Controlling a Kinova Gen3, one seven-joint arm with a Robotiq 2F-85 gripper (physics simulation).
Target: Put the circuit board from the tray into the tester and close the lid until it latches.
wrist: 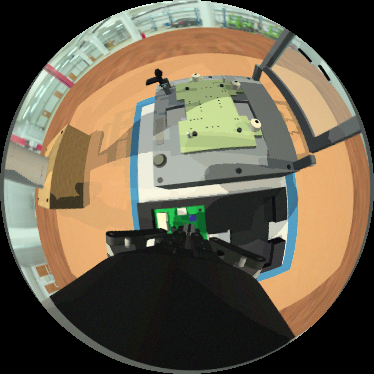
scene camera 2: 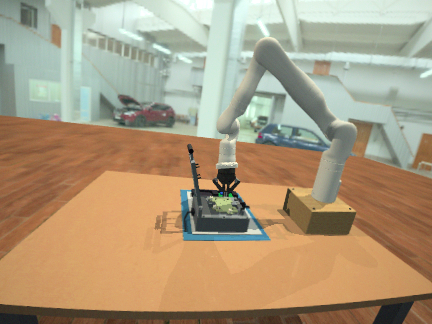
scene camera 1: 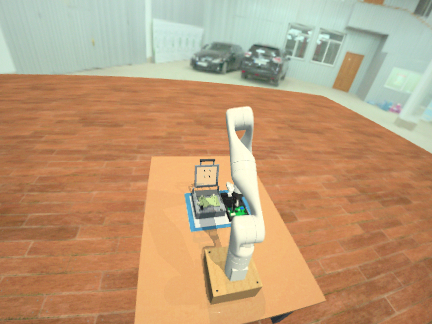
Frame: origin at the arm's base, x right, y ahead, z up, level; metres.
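Seen in the pictures: gripper, fingertip midpoint: (wrist: 188,230) (scene camera 1: 233,210); arm's base, origin of the base link: (wrist: 43,172) (scene camera 2: 321,197) (scene camera 1: 235,269).
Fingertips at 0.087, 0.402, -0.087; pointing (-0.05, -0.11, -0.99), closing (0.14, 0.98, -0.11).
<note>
Offsets run from my fingertips to a thing's top centre, as dx, dy, dz. "*": to the spot under its first point. Level surfaces: height alone.
The green circuit board {+0.024, -0.009, +0.007} (scene camera 1: 238,211) (wrist: 181,218) lies in the black tray {* -0.035, +0.076, -0.003} (scene camera 1: 225,201) (wrist: 244,209), to the right of the tester in scene camera 1. The grey tester (scene camera 1: 209,213) (scene camera 2: 223,223) (wrist: 216,167) has a pale green plate {-0.159, +0.035, +0.061} (wrist: 216,118) in its bed. Its lid (scene camera 1: 195,175) (scene camera 2: 195,177) (wrist: 296,111) stands open and upright. My gripper (scene camera 2: 225,192) (wrist: 188,230) is shut, with its fingertips low over the board in the tray. I see nothing held between the fingers.
The tester and tray sit on a blue-edged mat {dz -0.019} (scene camera 1: 189,216) (scene camera 2: 223,237) (wrist: 132,164) on the orange table {dz -0.021} (scene camera 1: 167,261). The arm's wooden base block (scene camera 1: 223,289) (scene camera 2: 321,216) (wrist: 66,164) stands beside the mat. A black latch lever {-0.202, -0.041, +0.086} (wrist: 158,78) stands at the tester's far corner.
</note>
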